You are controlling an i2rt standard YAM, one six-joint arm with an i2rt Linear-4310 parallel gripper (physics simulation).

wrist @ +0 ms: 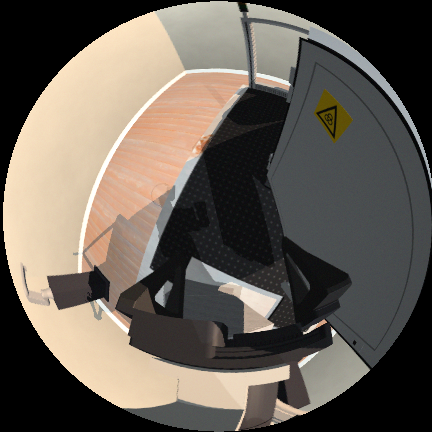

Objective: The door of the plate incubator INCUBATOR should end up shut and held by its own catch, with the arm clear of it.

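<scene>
The door of the incubator (350,200) shows as a large dark grey panel with a yellow warning label, filling the right of the wrist view. A small fitting sits on its left edge. The panel hides the incubator's inside, and I cannot tell its exact angle or see whether its catch is engaged. My gripper (230,249) is open, with nothing seen between its fingers. Its right finger overlaps the lower left edge of the door in the view; whether they touch I cannot tell. The left finger is apart from the door.
A black dotted mat (235,200) lies beyond the fingers, beside a wood-look floor (145,135). A grey metal frame (248,55) stands at the top. A dark box-shaped device (75,291) on a pale bracket is at the lower left.
</scene>
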